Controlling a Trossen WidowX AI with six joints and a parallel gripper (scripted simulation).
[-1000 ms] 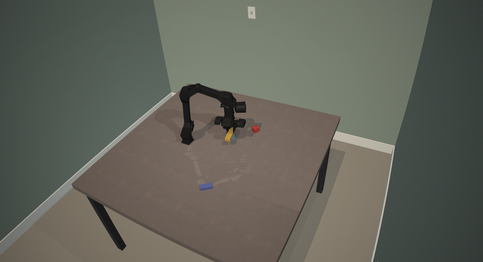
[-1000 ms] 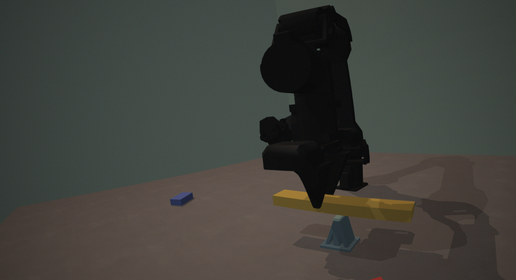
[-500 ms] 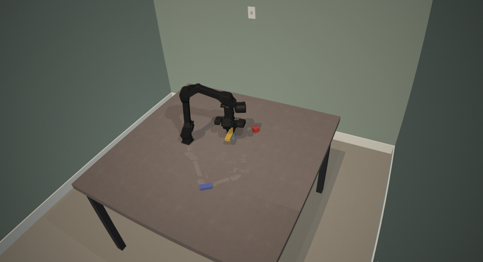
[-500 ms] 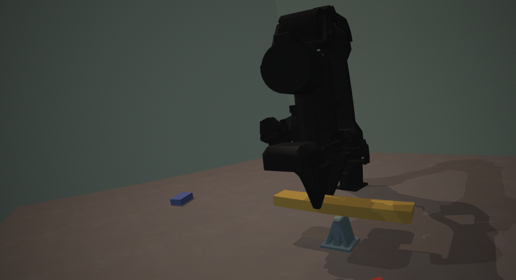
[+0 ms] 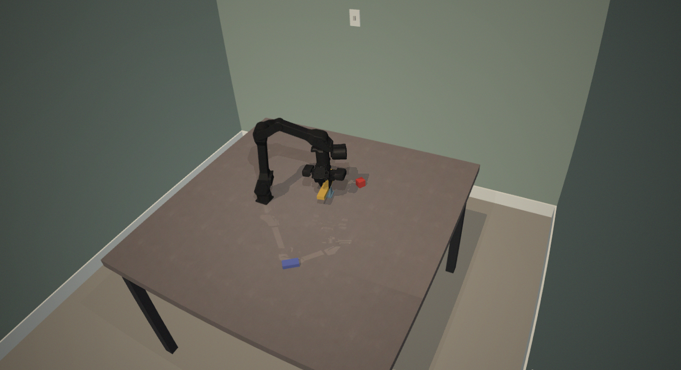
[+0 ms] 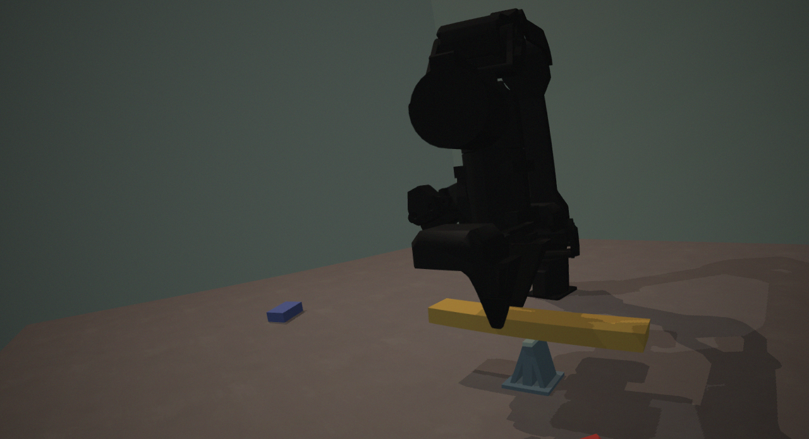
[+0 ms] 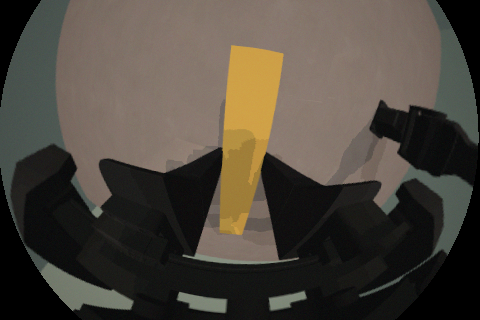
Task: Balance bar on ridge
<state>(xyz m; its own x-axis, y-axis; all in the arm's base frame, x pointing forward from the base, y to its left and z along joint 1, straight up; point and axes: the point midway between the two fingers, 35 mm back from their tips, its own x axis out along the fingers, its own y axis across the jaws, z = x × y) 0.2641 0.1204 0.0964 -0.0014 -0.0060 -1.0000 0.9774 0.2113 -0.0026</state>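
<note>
The yellow bar lies 30 mm to the left of my gripper tip and 10 mm behind it. Also, from my gripper tip: blue block (410 mm to the right, 60 mm ahead, 50 mm below); red cube (150 mm to the left, 100 mm ahead, 50 mm below).
</note>
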